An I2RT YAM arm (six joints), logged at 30 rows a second.
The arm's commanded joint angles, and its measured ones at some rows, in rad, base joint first. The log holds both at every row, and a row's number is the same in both.
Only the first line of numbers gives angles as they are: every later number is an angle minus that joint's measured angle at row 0.
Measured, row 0: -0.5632, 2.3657, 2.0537, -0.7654, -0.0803, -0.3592
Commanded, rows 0 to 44: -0.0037, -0.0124, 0.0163, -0.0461, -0.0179, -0.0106; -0.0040, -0.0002, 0.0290, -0.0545, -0.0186, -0.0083; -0.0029, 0.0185, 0.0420, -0.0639, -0.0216, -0.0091; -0.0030, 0.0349, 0.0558, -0.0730, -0.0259, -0.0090; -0.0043, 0.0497, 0.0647, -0.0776, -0.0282, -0.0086; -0.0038, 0.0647, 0.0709, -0.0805, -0.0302, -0.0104; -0.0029, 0.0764, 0.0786, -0.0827, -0.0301, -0.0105; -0.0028, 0.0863, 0.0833, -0.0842, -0.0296, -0.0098; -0.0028, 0.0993, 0.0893, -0.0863, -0.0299, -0.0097; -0.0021, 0.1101, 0.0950, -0.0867, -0.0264, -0.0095; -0.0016, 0.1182, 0.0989, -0.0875, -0.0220, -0.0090; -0.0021, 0.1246, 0.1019, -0.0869, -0.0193, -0.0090; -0.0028, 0.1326, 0.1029, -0.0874, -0.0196, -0.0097; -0.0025, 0.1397, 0.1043, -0.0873, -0.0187, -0.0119; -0.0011, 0.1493, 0.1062, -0.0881, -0.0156, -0.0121; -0.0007, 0.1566, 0.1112, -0.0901, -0.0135, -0.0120; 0.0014, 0.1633, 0.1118, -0.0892, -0.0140, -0.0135; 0.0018, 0.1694, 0.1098, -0.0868, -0.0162, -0.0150; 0.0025, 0.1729, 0.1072, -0.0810, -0.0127, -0.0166; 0.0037, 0.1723, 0.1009, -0.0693, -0.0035, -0.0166; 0.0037, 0.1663, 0.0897, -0.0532, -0.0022, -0.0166; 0.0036, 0.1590, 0.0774, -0.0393, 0.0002, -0.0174; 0.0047, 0.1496, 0.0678, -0.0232, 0.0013, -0.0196; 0.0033, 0.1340, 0.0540, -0.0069, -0.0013, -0.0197; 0.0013, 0.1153, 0.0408, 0.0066, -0.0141, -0.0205; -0.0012, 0.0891, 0.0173, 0.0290, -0.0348, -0.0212; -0.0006, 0.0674, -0.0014, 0.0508, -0.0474, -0.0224; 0.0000, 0.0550, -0.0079, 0.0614, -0.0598, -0.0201; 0.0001, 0.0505, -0.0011, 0.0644, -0.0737, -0.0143; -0.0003, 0.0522, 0.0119, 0.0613, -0.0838, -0.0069; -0.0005, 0.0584, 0.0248, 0.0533, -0.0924, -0.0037; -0.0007, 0.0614, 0.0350, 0.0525, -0.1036, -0.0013; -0.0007, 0.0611, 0.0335, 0.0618, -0.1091, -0.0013; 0.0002, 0.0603, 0.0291, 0.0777, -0.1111, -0.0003; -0.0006, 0.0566, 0.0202, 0.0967, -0.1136, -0.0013; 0.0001, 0.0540, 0.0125, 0.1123, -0.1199, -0.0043; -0.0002, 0.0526, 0.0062, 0.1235, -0.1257, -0.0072; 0.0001, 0.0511, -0.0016, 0.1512, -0.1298, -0.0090; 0.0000, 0.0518, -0.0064, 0.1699, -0.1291, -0.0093; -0.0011, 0.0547, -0.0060, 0.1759, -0.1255, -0.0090; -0.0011, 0.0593, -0.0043, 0.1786, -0.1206, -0.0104; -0.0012, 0.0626, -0.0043, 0.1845, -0.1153, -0.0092; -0.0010, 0.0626, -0.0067, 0.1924, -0.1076, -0.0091; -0.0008, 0.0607, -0.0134, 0.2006, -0.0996, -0.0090; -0.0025, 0.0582, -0.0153, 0.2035, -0.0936, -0.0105
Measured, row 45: -0.0027, 0.0748, -0.0061, 0.1625, -0.0938, -0.0084
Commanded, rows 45 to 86: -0.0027, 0.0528, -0.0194, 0.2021, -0.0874, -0.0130; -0.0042, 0.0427, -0.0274, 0.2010, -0.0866, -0.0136; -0.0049, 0.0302, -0.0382, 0.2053, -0.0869, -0.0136; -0.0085, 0.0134, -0.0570, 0.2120, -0.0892, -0.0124; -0.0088, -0.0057, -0.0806, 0.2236, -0.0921, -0.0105; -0.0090, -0.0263, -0.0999, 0.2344, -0.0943, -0.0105; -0.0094, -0.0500, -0.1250, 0.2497, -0.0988, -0.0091; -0.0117, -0.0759, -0.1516, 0.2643, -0.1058, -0.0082; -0.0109, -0.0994, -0.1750, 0.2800, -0.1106, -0.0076; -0.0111, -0.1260, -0.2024, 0.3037, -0.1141, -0.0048; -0.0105, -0.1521, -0.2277, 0.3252, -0.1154, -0.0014; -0.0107, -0.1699, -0.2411, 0.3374, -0.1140, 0.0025; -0.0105, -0.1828, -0.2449, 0.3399, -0.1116, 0.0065; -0.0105, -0.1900, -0.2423, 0.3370, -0.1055, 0.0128; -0.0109, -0.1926, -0.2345, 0.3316, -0.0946, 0.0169; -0.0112, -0.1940, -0.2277, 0.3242, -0.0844, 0.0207; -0.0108, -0.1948, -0.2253, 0.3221, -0.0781, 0.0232; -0.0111, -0.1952, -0.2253, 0.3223, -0.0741, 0.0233; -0.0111, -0.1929, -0.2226, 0.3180, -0.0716, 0.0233; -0.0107, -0.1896, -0.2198, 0.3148, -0.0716, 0.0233; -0.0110, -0.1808, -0.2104, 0.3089, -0.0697, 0.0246; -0.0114, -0.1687, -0.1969, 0.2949, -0.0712, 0.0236; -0.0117, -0.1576, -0.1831, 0.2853, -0.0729, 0.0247; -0.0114, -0.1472, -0.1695, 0.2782, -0.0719, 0.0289; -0.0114, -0.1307, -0.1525, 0.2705, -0.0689, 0.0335; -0.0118, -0.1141, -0.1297, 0.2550, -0.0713, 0.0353; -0.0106, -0.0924, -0.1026, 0.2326, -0.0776, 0.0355; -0.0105, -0.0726, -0.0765, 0.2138, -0.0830, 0.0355; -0.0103, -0.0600, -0.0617, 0.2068, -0.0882, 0.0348; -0.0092, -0.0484, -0.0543, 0.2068, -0.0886, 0.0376; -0.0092, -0.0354, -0.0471, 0.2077, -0.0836, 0.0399; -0.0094, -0.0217, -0.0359, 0.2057, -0.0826, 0.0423; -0.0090, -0.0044, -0.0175, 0.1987, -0.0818, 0.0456; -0.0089, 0.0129, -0.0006, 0.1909, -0.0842, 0.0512; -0.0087, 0.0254, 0.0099, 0.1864, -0.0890, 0.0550; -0.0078, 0.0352, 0.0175, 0.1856, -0.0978, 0.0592; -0.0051, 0.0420, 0.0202, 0.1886, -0.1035, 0.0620; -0.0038, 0.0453, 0.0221, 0.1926, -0.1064, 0.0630; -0.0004, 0.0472, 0.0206, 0.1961, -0.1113, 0.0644; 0.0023, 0.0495, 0.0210, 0.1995, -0.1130, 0.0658; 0.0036, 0.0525, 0.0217, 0.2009, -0.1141, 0.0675; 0.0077, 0.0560, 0.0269, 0.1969, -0.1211, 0.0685
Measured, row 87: -0.0016, 0.0382, -0.0126, 0.2262, -0.0912, 0.0439
